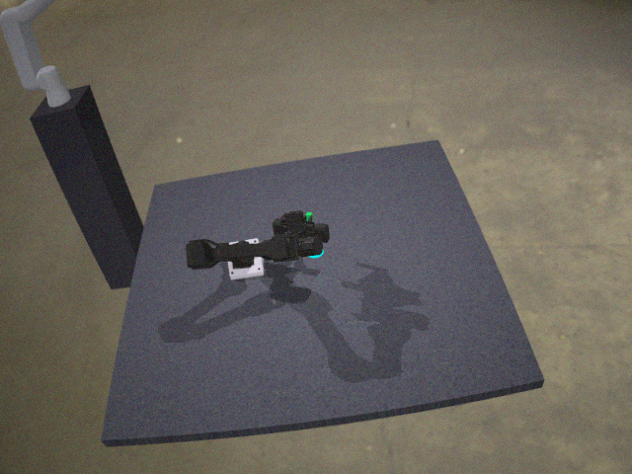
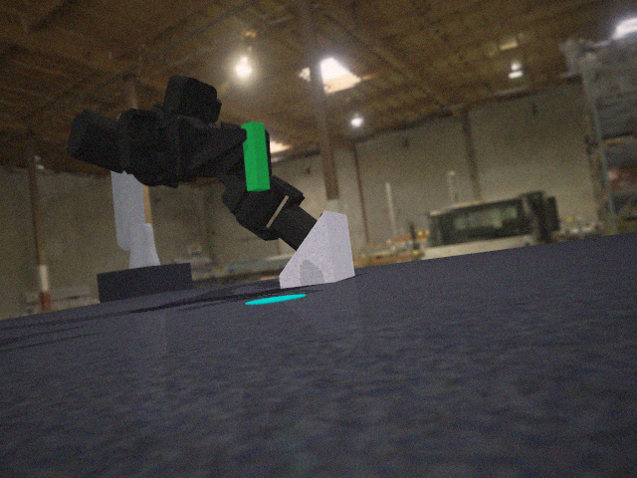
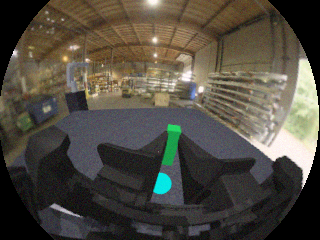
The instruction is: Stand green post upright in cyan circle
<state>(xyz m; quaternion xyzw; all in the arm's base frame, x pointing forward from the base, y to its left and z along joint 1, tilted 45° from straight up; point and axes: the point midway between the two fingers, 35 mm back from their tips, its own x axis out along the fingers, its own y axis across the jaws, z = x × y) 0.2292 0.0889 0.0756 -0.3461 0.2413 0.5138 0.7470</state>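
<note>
My gripper tip is now 16 cm above the cyan circle. From my gripper tip the other things lie so: green post (2 cm below).
</note>
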